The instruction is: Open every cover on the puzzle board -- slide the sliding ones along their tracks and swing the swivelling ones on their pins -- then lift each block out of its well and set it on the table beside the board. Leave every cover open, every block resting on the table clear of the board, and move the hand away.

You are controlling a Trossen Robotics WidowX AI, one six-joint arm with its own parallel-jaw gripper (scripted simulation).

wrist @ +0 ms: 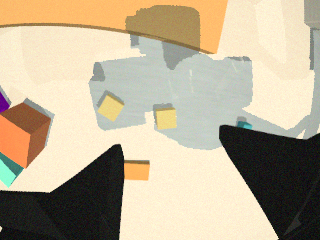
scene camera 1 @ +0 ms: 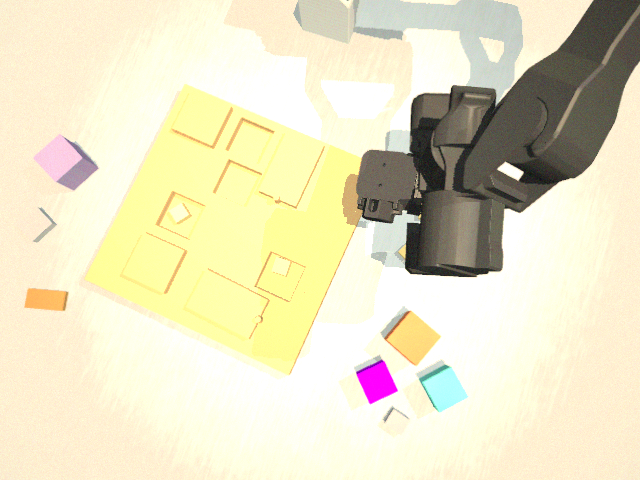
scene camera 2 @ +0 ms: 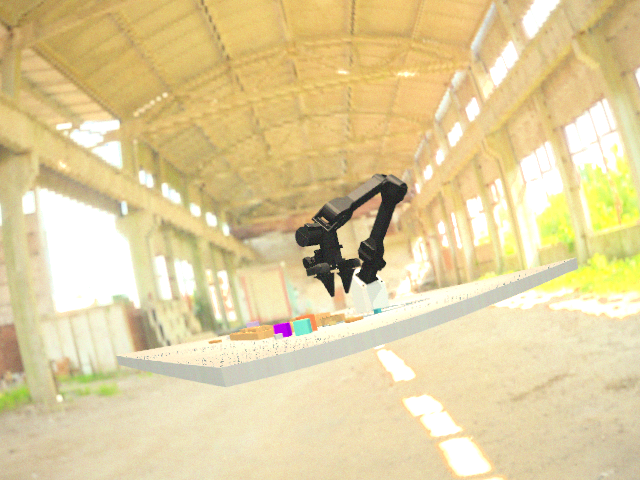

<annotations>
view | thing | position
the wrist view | gripper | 172,141
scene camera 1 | gripper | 426,203
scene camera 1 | orange cube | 411,336
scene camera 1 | cyan cube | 442,386
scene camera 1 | magenta cube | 376,381
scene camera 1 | lilac block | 66,163
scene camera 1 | yellow puzzle board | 235,231
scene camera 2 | gripper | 340,295
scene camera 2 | yellow puzzle board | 264,334
</annotations>
